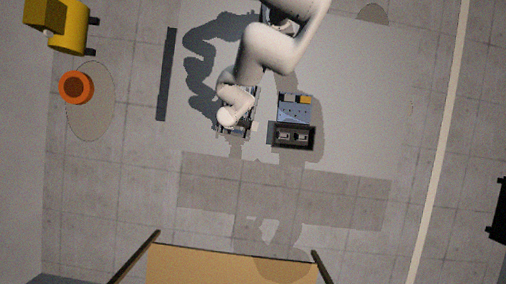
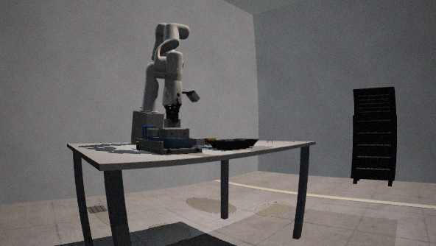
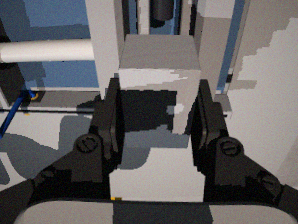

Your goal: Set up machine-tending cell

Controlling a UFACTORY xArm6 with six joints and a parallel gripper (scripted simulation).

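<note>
The dark work stop rod is 50 mm to the left of my hand, 50 mm below it and 10 mm ahead of it. Also, from my hand: brass blank 390 mm to the left, 120 mm below, 120 mm behind.
</note>
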